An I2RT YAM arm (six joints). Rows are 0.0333 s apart.
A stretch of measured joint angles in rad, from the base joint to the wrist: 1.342, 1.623, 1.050, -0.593, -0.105, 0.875; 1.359, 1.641, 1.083, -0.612, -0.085, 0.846; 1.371, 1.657, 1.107, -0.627, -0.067, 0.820; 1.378, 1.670, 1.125, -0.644, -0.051, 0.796; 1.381, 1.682, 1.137, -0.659, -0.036, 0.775; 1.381, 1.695, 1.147, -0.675, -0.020, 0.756; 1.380, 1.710, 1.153, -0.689, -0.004, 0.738; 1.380, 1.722, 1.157, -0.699, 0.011, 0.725
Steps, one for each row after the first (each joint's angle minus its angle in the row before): 0.017, 0.018, 0.033, -0.019, 0.020, -0.029; 0.012, 0.016, 0.024, -0.015, 0.018, -0.026; 0.007, 0.013, 0.018, -0.017, 0.016, -0.024; 0.003, 0.012, 0.012, -0.015, 0.015, -0.021; 0.000, 0.013, 0.010, -0.016, 0.016, -0.019; -0.001, 0.015, 0.006, -0.014, 0.016, -0.018; 0.000, 0.012, 0.004, -0.010, 0.015, -0.013
